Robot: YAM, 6 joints.
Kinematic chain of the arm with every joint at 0, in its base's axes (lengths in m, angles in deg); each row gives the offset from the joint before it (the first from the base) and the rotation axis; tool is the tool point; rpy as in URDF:
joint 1: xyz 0 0 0.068 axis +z
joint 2: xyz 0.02 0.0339 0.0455 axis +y
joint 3: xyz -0.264 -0.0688 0 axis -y
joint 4: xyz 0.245 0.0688 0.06 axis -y
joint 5: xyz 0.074 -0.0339 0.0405 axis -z
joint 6: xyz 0.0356 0 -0.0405 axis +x
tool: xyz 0 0 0 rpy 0 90 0
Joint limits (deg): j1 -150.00..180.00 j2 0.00..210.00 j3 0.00..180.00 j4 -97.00..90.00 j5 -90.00..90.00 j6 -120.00..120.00
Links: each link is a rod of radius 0.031 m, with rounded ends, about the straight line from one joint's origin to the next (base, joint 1, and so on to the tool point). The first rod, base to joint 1, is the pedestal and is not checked.
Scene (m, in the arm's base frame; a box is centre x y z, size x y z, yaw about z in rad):
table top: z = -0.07
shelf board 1: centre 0.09 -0.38 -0 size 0.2 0.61 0.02 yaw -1.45
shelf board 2: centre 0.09 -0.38 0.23 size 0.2 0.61 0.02 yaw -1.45
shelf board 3: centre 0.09 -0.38 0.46 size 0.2 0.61 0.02 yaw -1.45
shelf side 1: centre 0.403 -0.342 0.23 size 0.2 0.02 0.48 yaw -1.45
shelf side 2: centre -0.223 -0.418 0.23 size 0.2 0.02 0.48 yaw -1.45
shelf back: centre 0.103 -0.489 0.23 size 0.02 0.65 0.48 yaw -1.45
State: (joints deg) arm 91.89 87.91 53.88 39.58 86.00 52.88
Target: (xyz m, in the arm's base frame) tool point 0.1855 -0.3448 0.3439
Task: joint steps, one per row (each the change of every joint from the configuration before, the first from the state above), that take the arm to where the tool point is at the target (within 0.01 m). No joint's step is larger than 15 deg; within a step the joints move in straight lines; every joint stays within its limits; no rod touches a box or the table.
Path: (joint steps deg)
1: -14.84 1.23 2.11 0.11 -0.34 0.00
2: -14.85 1.24 2.11 0.11 -0.34 0.00
3: -14.84 1.23 2.11 0.11 -0.34 0.00
4: -14.84 1.24 2.12 0.11 -0.34 0.00
5: -14.85 1.23 2.11 0.11 -0.34 0.00
6: -14.84 1.24 2.11 0.11 -0.34 0.00
7: -14.85 1.23 2.11 0.12 -0.34 0.00
8: -14.84 1.24 2.11 0.11 -0.34 0.00
9: -14.84 1.23 2.11 0.11 -0.34 0.00
10: -14.85 1.24 2.12 0.11 -0.34 0.00

